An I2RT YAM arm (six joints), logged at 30 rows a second.
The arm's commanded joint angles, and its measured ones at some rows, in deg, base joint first. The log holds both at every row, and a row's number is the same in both.
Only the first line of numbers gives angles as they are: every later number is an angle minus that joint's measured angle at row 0.
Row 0, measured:
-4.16, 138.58, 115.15, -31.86, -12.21, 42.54
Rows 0 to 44, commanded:
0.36, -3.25, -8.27, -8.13, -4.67, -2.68
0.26, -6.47, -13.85, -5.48, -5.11, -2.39
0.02, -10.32, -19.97, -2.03, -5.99, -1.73
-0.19, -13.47, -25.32, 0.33, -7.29, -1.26
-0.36, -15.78, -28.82, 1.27, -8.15, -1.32
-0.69, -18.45, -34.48, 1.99, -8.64, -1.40
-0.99, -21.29, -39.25, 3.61, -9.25, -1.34
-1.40, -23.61, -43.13, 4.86, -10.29, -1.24
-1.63, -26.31, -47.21, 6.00, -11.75, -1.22
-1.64, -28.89, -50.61, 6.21, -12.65, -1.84
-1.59, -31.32, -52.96, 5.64, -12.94, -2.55
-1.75, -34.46, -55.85, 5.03, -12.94, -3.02
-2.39, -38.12, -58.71, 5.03, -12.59, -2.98
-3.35, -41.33, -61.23, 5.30, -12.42, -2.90
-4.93, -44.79, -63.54, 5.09, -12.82, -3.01
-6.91, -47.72, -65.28, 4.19, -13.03, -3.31
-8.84, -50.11, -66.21, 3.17, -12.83, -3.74
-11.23, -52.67, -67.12, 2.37, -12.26, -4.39
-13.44, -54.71, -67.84, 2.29, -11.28, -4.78
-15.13, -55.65, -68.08, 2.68, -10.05, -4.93
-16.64, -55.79, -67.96, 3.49, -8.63, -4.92
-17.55, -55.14, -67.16, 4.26, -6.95, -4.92
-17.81, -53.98, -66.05, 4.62, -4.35, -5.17
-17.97, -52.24, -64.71, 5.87, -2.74, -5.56
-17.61, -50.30, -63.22, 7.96, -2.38, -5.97
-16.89, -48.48, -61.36, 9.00, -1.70, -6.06
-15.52, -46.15, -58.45, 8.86, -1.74, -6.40
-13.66, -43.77, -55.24, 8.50, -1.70, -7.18
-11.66, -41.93, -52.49, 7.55, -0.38, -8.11
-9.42, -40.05, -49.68, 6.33, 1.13, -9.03
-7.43, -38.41, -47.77, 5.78, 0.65, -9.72
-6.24, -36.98, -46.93, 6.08, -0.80, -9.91
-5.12, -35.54, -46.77, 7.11, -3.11, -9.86
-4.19, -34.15, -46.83, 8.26, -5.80, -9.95
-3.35, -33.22, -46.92, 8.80, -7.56, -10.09
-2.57, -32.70, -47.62, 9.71, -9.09, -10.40
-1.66, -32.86, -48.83, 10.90, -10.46, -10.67
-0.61, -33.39, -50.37, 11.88, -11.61, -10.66
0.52, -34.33, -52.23, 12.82, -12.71, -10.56
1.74, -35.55, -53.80, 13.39, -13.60, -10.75
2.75, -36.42, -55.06, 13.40, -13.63, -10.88
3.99, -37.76, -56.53, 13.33, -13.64, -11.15
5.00, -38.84, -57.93, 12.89, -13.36, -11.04
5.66, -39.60, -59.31, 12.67, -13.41, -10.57
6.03, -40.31, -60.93, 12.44, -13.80, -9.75
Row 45, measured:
5.31, -39.36, -58.46, 12.33, -12.46, -10.20
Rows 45 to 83, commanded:
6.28, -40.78, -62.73, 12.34, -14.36, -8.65
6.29, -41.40, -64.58, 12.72, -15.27, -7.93
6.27, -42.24, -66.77, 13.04, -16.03, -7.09
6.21, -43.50, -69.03, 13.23, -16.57, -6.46
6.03, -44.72, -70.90, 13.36, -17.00, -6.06
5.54, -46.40, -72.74, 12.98, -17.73, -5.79
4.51, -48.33, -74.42, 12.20, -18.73, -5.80
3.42, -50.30, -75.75, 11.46, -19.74, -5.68
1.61, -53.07, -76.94, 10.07, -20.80, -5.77
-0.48, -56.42, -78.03, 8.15, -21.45, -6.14
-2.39, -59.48, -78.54, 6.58, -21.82, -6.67
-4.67, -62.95, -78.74, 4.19, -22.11, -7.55
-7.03, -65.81, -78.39, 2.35, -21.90, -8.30
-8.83, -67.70, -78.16, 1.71, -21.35, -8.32
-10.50, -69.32, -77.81, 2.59, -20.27, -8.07
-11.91, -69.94, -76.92, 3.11, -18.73, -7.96
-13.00, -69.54, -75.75, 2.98, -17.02, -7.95
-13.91, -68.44, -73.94, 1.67, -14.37, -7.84
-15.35, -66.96, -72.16, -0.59, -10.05, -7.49
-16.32, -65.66, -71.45, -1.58, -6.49, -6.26
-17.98, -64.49, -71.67, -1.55, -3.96, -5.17
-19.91, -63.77, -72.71, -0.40, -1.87, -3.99
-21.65, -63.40, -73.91, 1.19, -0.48, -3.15
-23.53, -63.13, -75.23, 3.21, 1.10, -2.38
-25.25, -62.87, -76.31, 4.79, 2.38, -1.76
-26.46, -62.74, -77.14, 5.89, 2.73, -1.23
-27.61, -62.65, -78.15, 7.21, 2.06, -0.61
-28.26, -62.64, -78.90, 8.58, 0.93, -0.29
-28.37, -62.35, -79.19, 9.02, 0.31, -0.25
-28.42, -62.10, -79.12, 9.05, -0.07, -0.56
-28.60, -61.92, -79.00, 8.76, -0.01, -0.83
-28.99, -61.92, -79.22, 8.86, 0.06, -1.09
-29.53, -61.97, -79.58, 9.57, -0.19, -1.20
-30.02, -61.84, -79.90, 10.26, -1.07, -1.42
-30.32, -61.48, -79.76, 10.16, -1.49, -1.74
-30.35, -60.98, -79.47, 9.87, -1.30, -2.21
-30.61, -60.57, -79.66, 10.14, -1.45, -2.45
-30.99, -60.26, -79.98, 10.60, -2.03, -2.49
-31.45, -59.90, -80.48, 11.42, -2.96, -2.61
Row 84, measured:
-30.78, -61.04, -79.38, 9.80, -1.70, -1.70
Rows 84 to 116, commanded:
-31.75, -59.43, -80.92, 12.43, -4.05, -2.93
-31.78, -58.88, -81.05, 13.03, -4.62, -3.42
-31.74, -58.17, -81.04, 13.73, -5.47, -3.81
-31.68, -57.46, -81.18, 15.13, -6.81, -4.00
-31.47, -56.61, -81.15, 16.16, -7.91, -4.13
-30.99, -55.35, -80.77, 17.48, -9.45, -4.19
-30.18, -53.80, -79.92, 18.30, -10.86, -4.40
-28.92, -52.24, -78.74, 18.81, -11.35, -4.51
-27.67, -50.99, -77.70, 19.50, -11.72, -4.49
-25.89, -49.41, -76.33, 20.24, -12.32, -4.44
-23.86, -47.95, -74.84, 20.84, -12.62, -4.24
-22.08, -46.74, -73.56, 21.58, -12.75, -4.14
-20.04, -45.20, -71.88, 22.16, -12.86, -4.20
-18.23, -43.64, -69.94, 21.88, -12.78, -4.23
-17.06, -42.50, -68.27, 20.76, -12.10, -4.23
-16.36, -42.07, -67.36, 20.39, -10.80, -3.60
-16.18, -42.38, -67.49, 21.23, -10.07, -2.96
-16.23, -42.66, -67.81, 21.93, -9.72, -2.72
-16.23, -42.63, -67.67, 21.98, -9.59, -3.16
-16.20, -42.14, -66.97, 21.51, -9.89, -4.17
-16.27, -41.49, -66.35, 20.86, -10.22, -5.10
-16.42, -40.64, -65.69, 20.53, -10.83, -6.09
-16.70, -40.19, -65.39, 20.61, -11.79, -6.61
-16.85, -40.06, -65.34, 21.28, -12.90, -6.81
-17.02, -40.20, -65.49, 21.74, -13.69, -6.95
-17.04, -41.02, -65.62, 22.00, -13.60, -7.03
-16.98, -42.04, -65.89, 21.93, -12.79, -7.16
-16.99, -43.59, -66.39, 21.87, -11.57, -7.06
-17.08, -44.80, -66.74, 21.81, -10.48, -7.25
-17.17, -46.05, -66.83, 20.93, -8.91, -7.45
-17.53, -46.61, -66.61, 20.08, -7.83, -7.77
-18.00, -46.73, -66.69, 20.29, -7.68, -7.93
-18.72, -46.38, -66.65, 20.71, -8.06, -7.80
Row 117, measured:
-17.84, -46.55, -66.35, 22.08, -10.38, -7.03
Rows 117 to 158, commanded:
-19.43, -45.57, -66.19, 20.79, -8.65, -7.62
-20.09, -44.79, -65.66, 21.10, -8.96, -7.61
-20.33, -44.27, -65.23, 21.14, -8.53, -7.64
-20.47, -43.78, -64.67, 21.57, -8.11, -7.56
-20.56, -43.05, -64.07, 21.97, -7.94, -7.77
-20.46, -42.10, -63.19, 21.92, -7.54, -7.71
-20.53, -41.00, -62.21, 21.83, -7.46, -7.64
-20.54, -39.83, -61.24, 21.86, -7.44, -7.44
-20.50, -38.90, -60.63, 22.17, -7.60, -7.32
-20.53, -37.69, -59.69, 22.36, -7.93, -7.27
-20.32, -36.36, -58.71, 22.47, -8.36, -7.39
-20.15, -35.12, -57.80, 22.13, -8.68, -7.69
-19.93, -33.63, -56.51, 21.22, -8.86, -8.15
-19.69, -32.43, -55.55, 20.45, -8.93, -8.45
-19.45, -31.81, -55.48, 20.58, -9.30, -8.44
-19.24, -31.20, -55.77, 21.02, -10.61, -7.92
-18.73, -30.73, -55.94, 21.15, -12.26, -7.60
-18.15, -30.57, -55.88, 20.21, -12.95, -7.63
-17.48, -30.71, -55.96, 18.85, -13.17, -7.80
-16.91, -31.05, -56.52, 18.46, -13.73, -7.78
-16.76, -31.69, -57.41, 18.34, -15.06, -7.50
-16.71, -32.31, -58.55, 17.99, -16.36, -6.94
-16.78, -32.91, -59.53, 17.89, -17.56, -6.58
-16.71, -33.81, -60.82, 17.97, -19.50, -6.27
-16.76, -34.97, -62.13, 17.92, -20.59, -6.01
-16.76, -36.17, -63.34, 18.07, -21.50, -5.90
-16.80, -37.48, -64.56, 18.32, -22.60, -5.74
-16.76, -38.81, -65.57, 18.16, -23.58, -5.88
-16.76, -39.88, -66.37, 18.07, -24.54, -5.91
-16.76, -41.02, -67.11, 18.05, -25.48, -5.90
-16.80, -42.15, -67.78, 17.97, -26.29, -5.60
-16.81, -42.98, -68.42, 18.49, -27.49, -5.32
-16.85, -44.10, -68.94, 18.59, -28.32, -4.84
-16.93, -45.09, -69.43, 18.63, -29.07, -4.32
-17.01, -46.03, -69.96, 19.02, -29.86, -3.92
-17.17, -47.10, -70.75, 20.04, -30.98, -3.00
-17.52, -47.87, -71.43, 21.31, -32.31, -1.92
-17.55, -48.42, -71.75, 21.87, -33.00, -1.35
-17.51, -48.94, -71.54, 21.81, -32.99, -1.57
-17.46, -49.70, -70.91, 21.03, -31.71, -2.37
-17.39, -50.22, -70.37, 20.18, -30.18, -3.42
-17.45, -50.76, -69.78, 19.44, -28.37, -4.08
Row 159, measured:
-17.47, -49.90, -70.68, 20.61, -29.96, -2.95
